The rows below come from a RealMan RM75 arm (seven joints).
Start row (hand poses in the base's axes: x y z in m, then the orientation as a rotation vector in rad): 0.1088, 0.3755, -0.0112, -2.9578, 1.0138, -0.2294
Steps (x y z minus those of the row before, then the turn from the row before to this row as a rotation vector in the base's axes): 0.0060, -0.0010, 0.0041, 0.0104, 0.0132, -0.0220; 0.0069, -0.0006, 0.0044, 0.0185, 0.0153, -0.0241; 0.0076, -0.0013, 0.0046, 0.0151, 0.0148, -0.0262; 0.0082, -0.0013, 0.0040, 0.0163, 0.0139, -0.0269; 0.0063, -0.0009, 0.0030, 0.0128, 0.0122, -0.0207; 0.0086, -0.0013, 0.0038, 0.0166, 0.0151, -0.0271; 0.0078, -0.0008, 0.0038, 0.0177, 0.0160, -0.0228; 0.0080, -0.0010, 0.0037, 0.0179, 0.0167, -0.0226; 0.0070, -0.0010, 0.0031, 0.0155, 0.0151, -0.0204; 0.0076, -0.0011, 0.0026, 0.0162, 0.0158, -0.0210; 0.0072, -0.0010, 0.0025, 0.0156, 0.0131, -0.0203; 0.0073, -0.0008, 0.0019, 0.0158, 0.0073, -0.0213; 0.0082, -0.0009, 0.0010, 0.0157, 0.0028, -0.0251; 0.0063, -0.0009, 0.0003, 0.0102, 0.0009, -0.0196; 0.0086, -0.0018, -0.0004, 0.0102, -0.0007, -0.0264; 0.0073, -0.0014, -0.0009, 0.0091, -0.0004, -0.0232; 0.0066, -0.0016, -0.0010, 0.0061, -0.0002, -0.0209; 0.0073, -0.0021, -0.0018, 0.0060, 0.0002, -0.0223
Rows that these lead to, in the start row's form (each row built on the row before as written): 0.1148, 0.3745, -0.0071, -2.9442, 1.0462, -0.2044; 0.1217, 0.3739, -0.0027, -2.9227, 1.0799, -0.1718; 0.1293, 0.3726, 0.0019, -2.9022, 1.1169, -0.1421; 0.1375, 0.3713, 0.0059, -2.8793, 1.1540, -0.1131; 0.1438, 0.3704, 0.0089, -2.8615, 1.1823, -0.0886; 0.1524, 0.3691, 0.0127, -2.8374, 1.2188, -0.0579; 0.1602, 0.3683, 0.0165, -2.8146, 1.2485, -0.0253; 0.1682, 0.3673, 0.0202, -2.7914, 1.2775, 0.0083; 0.1752, 0.3663, 0.0233, -2.7704, 1.3034, 0.0381; 0.1828, 0.3652, 0.0259, -2.7482, 1.3297, 0.0691; 0.1900, 0.3642, 0.0284, -2.7256, 1.3542, 0.0958; 0.1973, 0.3634, 0.0303, -2.6999, 1.3780, 0.1145; 0.2055, 0.3625, 0.0313, -2.6699, 1.4053, 0.1265; 0.2118, 0.3616, 0.0316, -2.6475, 1.4268, 0.1327; 0.2204, 0.3598, 0.0312, -2.6193, 1.4563, 0.1360; 0.2277, 0.3584, 0.0303, -2.5942, 1.4819, 0.1392; 0.2343, 0.3568, 0.0293, -2.5730, 1.5056, 0.1408; 0.2416, 0.3547, 0.0275, -2.5507, 1.5310, 0.1427
